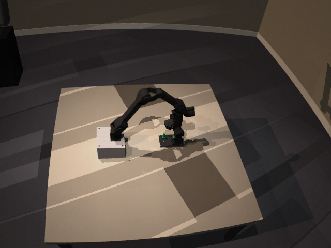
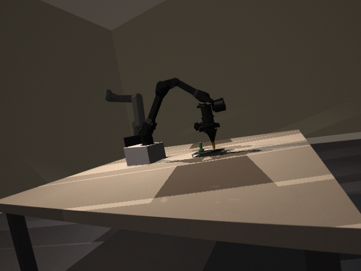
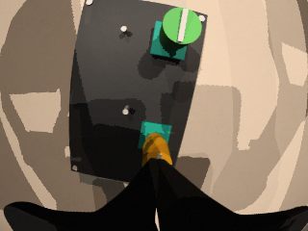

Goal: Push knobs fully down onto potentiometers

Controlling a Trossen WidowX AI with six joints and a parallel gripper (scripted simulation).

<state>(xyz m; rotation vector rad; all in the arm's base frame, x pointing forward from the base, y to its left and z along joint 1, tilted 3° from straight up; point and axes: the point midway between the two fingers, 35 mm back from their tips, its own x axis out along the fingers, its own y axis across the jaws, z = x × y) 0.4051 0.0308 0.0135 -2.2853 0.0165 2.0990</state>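
The orange knob is 1 cm below my gripper tip. From my gripper tip the other things lie so: green knob (8 cm behind).
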